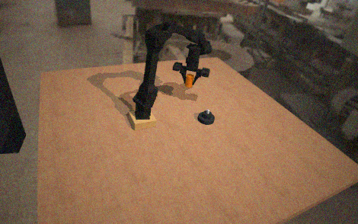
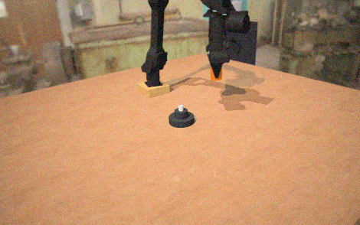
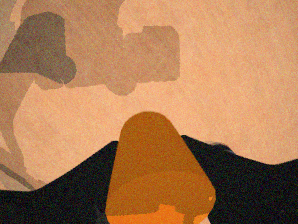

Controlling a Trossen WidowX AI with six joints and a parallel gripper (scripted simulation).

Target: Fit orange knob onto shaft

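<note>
The round pedestal is 17 cm to the right of my gripper tip, 8 cm below it and 6 cm ahead of it. Round my gripper tip: orange knob 3 cm above.
</note>
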